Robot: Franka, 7 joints.
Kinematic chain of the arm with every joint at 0, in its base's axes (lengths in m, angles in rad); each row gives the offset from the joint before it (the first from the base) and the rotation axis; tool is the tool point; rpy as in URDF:
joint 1: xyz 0 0 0.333 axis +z
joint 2: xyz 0 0 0 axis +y
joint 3: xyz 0 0 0.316 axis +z
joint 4: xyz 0.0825 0 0 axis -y
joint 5: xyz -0.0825 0 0.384 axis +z
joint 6: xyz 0 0 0 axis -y
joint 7: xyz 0.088 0 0 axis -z
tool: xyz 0 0 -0.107 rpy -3.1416 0 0
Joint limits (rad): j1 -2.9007..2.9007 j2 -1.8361..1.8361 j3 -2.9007..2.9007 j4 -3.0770..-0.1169 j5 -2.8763..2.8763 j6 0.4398..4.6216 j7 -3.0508..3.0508
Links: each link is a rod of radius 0.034 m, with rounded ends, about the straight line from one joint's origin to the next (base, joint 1, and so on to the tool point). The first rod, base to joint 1, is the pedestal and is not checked.
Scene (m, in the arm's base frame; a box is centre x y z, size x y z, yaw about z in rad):
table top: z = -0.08
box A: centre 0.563 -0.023 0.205 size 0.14 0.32 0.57 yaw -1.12
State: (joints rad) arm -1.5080 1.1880 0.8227 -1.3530 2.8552 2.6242 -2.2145
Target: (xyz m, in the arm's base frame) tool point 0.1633 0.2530 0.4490
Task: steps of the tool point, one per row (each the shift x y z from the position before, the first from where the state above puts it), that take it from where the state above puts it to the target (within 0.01 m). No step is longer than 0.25 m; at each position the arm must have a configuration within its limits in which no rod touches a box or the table.
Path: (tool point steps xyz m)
1: 0.1081 0.1055 0.0876
2: 0.0593 0.1053 0.1249
3: 0.0027 0.0949 0.1459
4: -0.0551 0.0766 0.1472
5: -0.1069 0.0542 0.1289
6: -0.1468 0.0324 0.0933
7: -0.1703 0.0147 0.0454
8: 0.1167 0.1471 -0.1397
9: 0.0010 0.1300 -0.1738
10: -0.1012 0.0652 -0.1565

